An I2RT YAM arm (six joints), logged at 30 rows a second.
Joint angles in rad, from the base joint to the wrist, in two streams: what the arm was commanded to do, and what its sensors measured. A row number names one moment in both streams.
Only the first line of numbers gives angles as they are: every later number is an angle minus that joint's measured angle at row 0.
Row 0, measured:
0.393 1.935 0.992 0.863 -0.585 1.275
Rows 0 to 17, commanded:
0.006 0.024 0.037 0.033 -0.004 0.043
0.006 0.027 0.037 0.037 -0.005 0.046
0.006 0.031 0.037 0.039 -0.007 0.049
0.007 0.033 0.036 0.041 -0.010 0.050
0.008 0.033 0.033 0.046 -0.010 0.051
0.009 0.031 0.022 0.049 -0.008 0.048
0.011 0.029 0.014 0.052 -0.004 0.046
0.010 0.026 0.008 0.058 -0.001 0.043
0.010 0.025 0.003 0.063 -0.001 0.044
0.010 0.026 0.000 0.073 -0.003 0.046
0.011 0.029 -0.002 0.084 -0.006 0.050
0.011 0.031 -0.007 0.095 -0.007 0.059
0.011 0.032 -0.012 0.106 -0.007 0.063
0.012 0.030 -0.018 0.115 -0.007 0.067
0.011 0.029 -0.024 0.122 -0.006 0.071
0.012 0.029 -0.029 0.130 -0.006 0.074
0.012 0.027 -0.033 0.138 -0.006 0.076
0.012 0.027 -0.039 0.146 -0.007 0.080
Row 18, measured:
0.004 0.032 -0.019 0.055 0.001 0.058
